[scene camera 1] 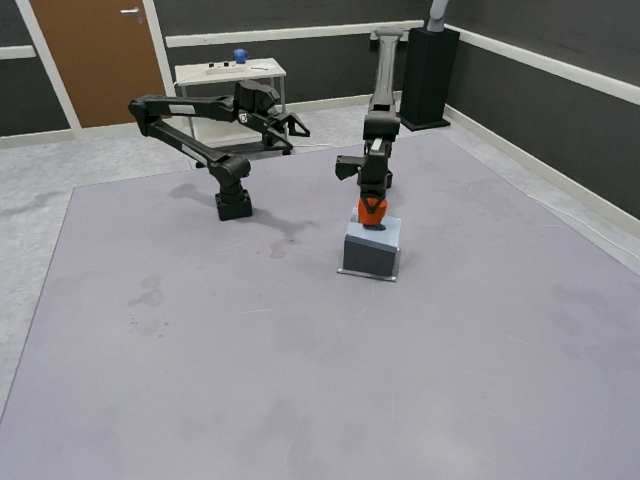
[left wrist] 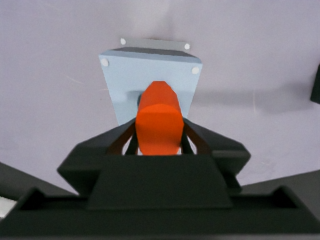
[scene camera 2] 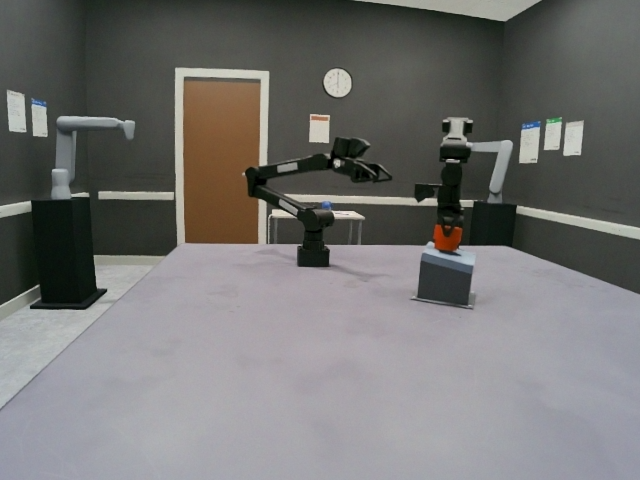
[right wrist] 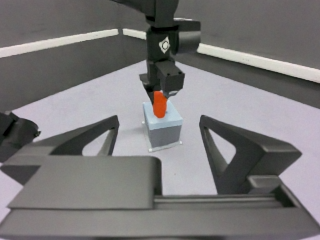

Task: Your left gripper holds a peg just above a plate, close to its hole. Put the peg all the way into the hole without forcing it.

Scene:
same spot on dark grey block: (left wrist: 127, 44) = (scene camera 1: 342, 269)

